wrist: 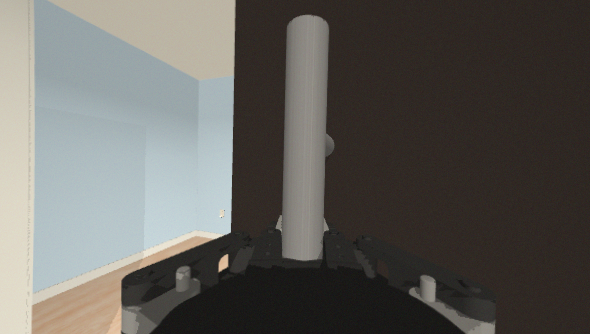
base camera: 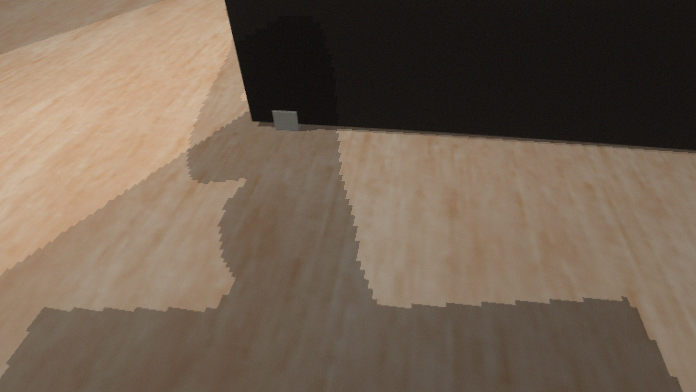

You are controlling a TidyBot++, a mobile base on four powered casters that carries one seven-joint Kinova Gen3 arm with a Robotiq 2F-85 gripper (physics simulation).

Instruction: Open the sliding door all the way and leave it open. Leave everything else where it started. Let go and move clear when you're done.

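Places are measured from the arm's base along level axes (x right, y ahead, z up), in millimetres.
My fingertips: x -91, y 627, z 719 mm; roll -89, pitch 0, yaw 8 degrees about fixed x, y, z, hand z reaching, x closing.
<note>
Ahead of a thing's pixels: the offset from my fingertips to its middle. "pt": to the spot under its first point. Level surfaces: height alone.
The sliding door (base camera: pixel 475 65) (wrist: pixel 450 125) is a dark, near-black panel that fills the right side of both views. Its left edge stands upright, with an opening to its left in the wrist view. A grey vertical bar handle {pt dy -56, dx +8, dz +74 mm} (wrist: pixel 306 125) stands off the door's face near that edge, with a round mount partly hidden behind it. My gripper (wrist: pixel 301 227) is shut on the handle's lower part, one finger on each side. The gripper does not show in the base camera view. The handle's lower end is hidden by the gripper.
A cream wall edge or frame (wrist: pixel 16 165) stands at the far left of the wrist view. Through the opening a room with blue walls (wrist: pixel 90 175) and a wood floor shows. A small grey block {pt dy +12, dx -16, dz -1096 mm} (base camera: pixel 286 120) sits at the door's bottom, near its left corner. Shadows lie on the wood floor {dz -1115 mm} (base camera: pixel 450 225).
</note>
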